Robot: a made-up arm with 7 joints. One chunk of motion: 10 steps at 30 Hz.
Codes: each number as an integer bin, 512 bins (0 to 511) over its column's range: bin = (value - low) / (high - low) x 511, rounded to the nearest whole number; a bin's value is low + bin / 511 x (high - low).
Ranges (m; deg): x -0.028..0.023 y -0.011..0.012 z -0.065..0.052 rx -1.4..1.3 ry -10.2..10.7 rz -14..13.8
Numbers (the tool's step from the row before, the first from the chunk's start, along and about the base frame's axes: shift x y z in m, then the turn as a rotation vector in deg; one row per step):
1: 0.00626 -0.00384 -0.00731 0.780 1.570 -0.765
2: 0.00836 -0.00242 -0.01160 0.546 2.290 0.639
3: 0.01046 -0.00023 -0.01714 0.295 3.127 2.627
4: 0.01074 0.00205 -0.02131 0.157 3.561 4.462
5: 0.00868 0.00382 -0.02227 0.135 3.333 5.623
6: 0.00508 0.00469 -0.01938 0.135 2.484 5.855
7: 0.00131 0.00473 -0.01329 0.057 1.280 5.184
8: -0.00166 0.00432 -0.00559 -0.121 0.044 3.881
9: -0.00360 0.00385 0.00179 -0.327 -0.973 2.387
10: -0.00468 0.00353 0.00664 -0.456 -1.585 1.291
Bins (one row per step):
1: 343 159 252 413 288 243
2: 364 191 233 368 305 269
3: 385 239 209 321 326 306
4: 388 290 191 295 336 339
5: 368 329 187 291 331 361
6: 331 349 199 291 310 365
7: 294 349 226 276 281 353
8: 264 340 259 242 250 329
9: 244 330 292 203 226 301
10: 234 323 313 179 211 281

